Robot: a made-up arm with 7 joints. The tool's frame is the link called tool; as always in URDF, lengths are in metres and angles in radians. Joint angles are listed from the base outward. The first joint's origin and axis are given. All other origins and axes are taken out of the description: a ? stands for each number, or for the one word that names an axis. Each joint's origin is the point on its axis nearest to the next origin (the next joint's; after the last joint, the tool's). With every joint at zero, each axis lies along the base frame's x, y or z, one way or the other. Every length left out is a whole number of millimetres.
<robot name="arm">
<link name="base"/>
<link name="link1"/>
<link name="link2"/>
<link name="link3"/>
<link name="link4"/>
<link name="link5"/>
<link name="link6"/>
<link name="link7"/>
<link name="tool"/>
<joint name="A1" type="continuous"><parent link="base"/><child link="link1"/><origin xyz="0.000 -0.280 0.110"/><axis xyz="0 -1 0"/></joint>
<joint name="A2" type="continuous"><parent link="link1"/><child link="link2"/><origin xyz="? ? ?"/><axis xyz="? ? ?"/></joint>
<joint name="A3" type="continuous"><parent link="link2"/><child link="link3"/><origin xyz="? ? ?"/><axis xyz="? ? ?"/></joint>
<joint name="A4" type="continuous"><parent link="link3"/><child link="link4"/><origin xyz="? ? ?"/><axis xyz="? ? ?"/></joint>
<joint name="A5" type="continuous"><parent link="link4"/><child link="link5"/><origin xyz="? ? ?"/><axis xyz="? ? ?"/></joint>
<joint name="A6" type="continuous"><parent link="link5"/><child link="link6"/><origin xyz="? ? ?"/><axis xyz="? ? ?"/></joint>
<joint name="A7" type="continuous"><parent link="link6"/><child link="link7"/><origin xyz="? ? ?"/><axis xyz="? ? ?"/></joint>
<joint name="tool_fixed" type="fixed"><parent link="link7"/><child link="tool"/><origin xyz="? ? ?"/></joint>
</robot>
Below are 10 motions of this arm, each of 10 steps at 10 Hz.
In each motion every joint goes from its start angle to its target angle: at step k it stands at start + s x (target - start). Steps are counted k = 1, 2, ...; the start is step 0. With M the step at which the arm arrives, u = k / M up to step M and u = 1 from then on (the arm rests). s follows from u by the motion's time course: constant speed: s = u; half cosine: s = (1 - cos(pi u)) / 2; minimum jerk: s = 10 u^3 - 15 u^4 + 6 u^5.
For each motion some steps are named. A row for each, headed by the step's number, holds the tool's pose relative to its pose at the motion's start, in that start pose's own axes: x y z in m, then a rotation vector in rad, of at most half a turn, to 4 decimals.
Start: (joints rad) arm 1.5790 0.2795 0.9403 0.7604 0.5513 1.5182 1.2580
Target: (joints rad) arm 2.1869 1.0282 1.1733 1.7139 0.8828 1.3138 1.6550
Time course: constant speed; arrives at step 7
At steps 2, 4, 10:
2: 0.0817 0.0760 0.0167 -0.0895 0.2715 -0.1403
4: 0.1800 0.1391 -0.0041 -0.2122 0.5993 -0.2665
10: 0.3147 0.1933 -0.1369 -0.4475 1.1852 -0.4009

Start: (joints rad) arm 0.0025 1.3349 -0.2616 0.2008 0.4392 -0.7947 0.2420
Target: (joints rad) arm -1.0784 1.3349 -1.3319 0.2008 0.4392 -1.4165 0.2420
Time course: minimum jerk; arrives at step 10
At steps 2, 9, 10:
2: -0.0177 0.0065 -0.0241 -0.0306 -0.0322 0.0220
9: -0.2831 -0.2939 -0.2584 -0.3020 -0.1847 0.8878
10: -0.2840 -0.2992 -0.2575 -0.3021 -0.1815 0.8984

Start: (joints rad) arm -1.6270 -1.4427 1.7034 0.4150 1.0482 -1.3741 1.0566
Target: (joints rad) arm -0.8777 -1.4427 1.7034 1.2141 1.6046 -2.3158 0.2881
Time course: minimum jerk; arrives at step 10
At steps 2, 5, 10:
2: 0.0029 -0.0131 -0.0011 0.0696 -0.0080 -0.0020
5: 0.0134 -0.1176 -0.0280 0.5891 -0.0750 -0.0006
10: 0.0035 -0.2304 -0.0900 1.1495 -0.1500 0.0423

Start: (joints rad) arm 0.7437 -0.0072 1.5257 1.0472 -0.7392 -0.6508 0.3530
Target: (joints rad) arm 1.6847 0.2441 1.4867 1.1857 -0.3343 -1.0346 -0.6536
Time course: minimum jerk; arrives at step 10
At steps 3, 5, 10:
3: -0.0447 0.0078 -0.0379 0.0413 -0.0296 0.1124
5: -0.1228 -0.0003 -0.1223 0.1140 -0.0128 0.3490
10: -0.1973 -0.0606 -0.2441 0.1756 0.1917 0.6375

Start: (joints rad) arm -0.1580 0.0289 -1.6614 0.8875 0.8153 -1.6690 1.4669
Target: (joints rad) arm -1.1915 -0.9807 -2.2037 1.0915 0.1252 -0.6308 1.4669
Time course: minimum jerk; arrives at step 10
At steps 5, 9, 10:
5: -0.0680 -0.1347 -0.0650 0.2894 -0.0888 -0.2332
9: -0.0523 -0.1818 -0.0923 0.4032 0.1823 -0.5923
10: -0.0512 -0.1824 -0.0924 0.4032 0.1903 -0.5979

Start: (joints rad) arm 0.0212 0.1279 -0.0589 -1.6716 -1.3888 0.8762 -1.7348
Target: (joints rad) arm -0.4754 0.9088 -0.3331 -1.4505 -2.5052 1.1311 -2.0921
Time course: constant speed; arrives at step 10
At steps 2, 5, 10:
2: -0.0236 -0.0634 -0.0545 0.2037 -0.0500 0.1043
5: -0.0424 -0.1768 -0.1171 0.5095 -0.0376 0.2960
10: -0.0316 -0.3889 -0.1554 0.9942 0.2477 0.5918

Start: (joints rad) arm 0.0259 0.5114 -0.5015 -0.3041 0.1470 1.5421 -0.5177
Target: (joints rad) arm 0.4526 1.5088 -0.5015 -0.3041 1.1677 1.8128 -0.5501
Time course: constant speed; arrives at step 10
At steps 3, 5, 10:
3: 0.0200 0.0744 0.0719 -0.4151 0.2704 -0.1804
5: 0.0459 0.1091 0.1283 -0.6707 0.4994 -0.2280
10: 0.1662 0.1398 0.2939 -1.1921 1.1516 -0.0250

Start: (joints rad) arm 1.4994 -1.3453 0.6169 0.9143 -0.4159 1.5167 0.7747
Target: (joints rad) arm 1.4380 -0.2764 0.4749 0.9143 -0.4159 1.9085 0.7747
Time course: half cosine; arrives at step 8
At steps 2, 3, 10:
2: 0.0098 0.0088 0.0069 -0.0128 0.1455 -0.0420
3: 0.0210 0.0171 0.0137 -0.0268 0.3102 -0.0742
10: 0.0657 0.0382 0.0356 -0.0600 1.0268 -0.0313

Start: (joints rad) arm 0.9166 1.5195 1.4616 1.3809 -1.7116 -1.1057 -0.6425
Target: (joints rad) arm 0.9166 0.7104 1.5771 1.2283 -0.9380 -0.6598 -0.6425
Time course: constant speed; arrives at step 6
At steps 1, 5, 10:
1: 0.0280 -0.0186 -0.0194 -0.2111 -0.1298 0.0409
5: 0.1752 -0.1094 -0.0231 -1.0543 -0.7122 -0.0502
10: 0.2122 -0.1313 -0.0016 -1.2542 -0.8636 -0.1444

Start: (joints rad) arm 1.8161 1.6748 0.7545 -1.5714 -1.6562 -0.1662 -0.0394
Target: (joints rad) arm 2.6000 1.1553 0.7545 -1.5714 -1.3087 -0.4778 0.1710
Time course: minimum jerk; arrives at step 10
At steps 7, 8, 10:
7: 0.3747 0.2002 0.3083 -0.1209 0.7063 -0.3295
8: 0.4389 0.2060 0.3347 -0.1127 0.7949 -0.3622
10: 0.4751 0.2068 0.3478 -0.1057 0.8432 -0.3794

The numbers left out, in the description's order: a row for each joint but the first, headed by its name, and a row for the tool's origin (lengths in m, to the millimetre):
A2: xyz 0.090 0.000 -0.070, axis 0 0 -1
A3: xyz -0.050 0.250 0.000, axis 0 1 0
A4: xyz 0.000 0.000 0.250, axis 0 0 1
A5: xyz -0.300 -0.170 0.000, axis -1 0 0
A6: xyz 0.000 0.000 -0.010, axis -1 0 0
A7: xyz 0.000 0.120 -0.070, axis -1 0 0
tool: xyz 0.000 0.030 0.090

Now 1 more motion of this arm.
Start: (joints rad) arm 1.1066 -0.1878 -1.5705 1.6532 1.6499 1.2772 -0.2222
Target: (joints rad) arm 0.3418 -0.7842 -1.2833 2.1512 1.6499 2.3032 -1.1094
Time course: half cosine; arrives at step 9
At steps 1, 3, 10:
1: -0.0015 0.0096 0.0012 0.0253 0.0144 -0.0183
3: -0.0139 0.0752 0.0213 0.1976 0.1375 -0.1481
10: -0.0700 0.1989 0.2023 0.5753 0.7785 -0.4691

